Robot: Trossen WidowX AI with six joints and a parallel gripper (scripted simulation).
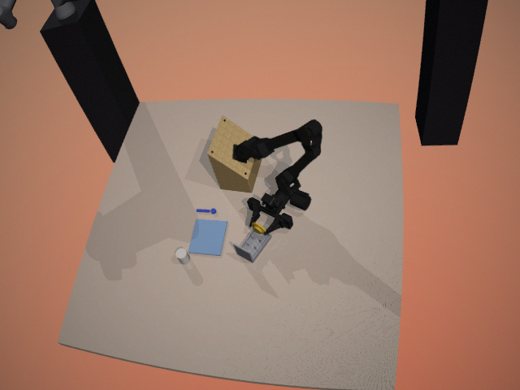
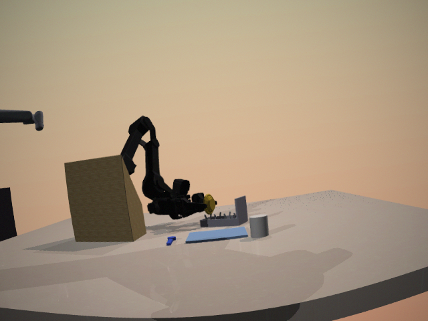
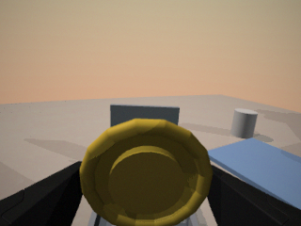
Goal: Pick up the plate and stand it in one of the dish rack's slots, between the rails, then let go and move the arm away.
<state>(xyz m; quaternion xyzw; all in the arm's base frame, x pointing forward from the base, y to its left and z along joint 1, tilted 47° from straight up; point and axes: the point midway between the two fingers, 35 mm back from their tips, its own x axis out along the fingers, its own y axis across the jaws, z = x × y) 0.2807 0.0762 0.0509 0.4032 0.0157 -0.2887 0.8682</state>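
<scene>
My gripper tip is 3 cm short of the grey dish rack, 2 cm to the left of it and 4 cm above it. Also, from my gripper tip: white cup 8 cm ahead, 29 cm to the right, 4 cm below; then yellow plate 1 cm behind; then blue spoon 13 cm behind, 21 cm to the right, 6 cm below.
</scene>
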